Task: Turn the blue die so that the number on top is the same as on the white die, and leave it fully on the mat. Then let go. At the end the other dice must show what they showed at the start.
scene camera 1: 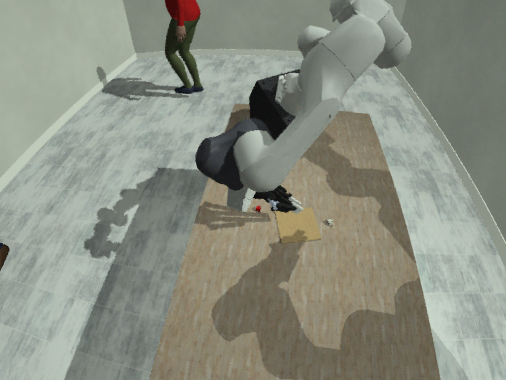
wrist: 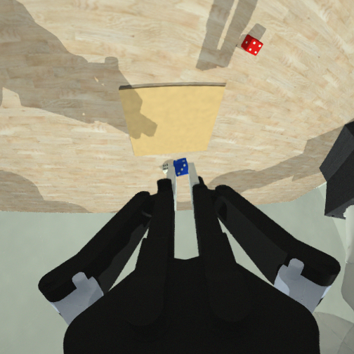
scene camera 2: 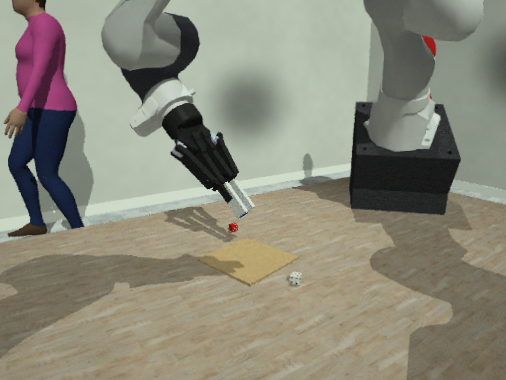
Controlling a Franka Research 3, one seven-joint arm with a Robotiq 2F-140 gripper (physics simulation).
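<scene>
My gripper (scene camera 2: 242,206) (wrist: 181,173) is shut on the blue die (wrist: 181,167) and holds it tilted, in the air. In the second scene view a thin blue edge of the die (scene camera 2: 243,215) shows at the fingertips. The tan mat (scene camera 1: 299,227) (scene camera 2: 250,260) (wrist: 175,117) bears no die. The white die (scene camera 1: 328,222) (scene camera 2: 295,279) (wrist: 165,168) lies beside the mat; in the wrist view a finger partly covers it. Its top number is too small to tell surely. The red die (scene camera 1: 258,208) (scene camera 2: 233,227) (wrist: 252,45) lies on the other side of the mat.
The arm's black base block (scene camera 2: 400,180) stands at the back right in the second scene view. A person in a red top (scene camera 1: 184,45) and a person in a pink top (scene camera 2: 45,65) stand beyond the wooden surface. Arm shadows cross the wooden surface and part of the mat.
</scene>
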